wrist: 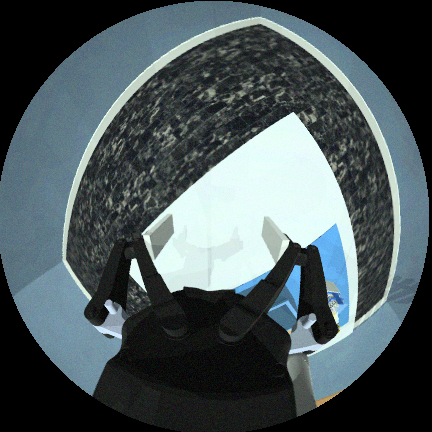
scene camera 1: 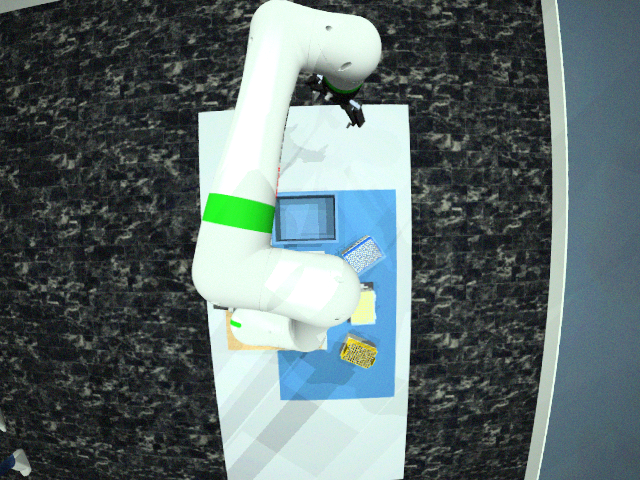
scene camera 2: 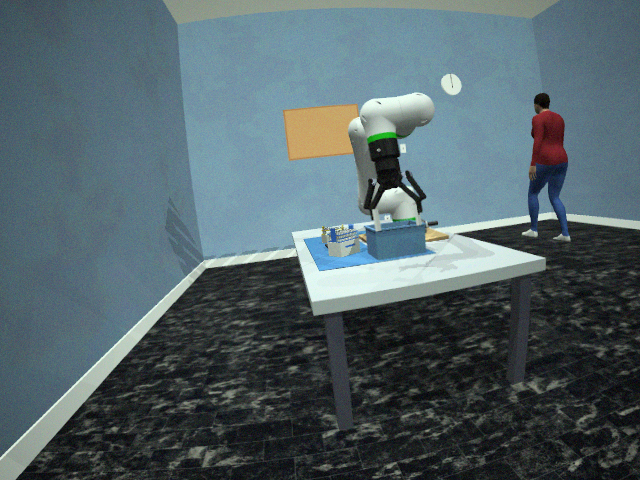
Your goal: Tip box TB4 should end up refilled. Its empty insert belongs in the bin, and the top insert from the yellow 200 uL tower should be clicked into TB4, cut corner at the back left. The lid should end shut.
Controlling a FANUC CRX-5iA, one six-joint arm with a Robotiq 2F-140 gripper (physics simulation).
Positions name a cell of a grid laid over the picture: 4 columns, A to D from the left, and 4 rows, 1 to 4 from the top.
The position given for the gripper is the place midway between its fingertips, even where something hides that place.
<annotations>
The gripper shows in the wrist view (C3), in scene camera 1 (C1) and in scene camera 2 (C2).
</annotations>
